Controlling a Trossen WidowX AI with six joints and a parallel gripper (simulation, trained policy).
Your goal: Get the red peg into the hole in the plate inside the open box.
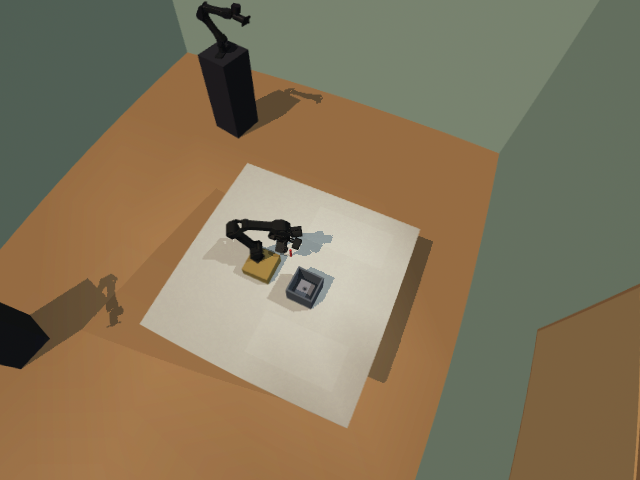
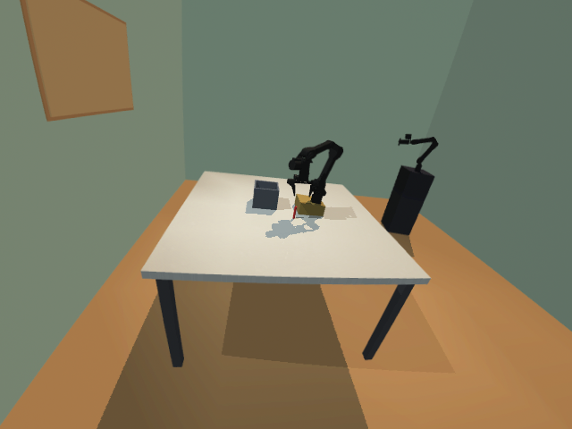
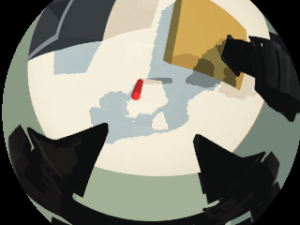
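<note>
My gripper tip is now 11 cm above the red peg and 3 cm short of it. The rest, counted from my gripper tip: light grey plate (23 cm ahead, 14 cm to the right, 11 cm below).
</note>
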